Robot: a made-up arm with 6 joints.
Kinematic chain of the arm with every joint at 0, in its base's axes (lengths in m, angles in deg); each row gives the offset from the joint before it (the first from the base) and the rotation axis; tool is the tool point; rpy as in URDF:
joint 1: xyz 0 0 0.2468 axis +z
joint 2: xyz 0 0 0 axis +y
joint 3: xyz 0.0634 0 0.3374 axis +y
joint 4: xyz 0.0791 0 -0.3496 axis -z
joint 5: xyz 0 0 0 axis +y
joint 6: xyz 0.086 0 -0.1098 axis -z
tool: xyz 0 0 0 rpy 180 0 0
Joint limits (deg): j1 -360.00..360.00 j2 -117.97..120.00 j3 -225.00..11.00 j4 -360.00..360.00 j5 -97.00..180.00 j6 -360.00..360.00
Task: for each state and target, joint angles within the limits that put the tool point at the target. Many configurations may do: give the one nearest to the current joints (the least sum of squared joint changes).
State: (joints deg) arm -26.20 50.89 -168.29 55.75 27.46 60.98
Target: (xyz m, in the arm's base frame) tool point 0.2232 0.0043 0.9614
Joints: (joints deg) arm 1.97 39.40 -214.57 55.25 36.38 60.98
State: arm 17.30 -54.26 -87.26 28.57 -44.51 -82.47
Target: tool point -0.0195 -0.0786 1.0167
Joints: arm 25.22 -32.11 -114.86 31.15 -22.44 -82.47
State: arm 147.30 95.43 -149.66 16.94 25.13 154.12
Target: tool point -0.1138 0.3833 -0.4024
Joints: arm 106.96 107.55 -108.63 18.17 34.18 154.12
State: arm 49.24 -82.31 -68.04 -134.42 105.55 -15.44
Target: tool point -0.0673 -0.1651 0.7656
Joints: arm 38.91 -81.91 -52.66 -137.28 103.70 -15.44
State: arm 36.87 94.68 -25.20 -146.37 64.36 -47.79
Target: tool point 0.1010 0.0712 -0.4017
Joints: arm 47.69 112.04 -75.73 -155.79 65.98 -47.79
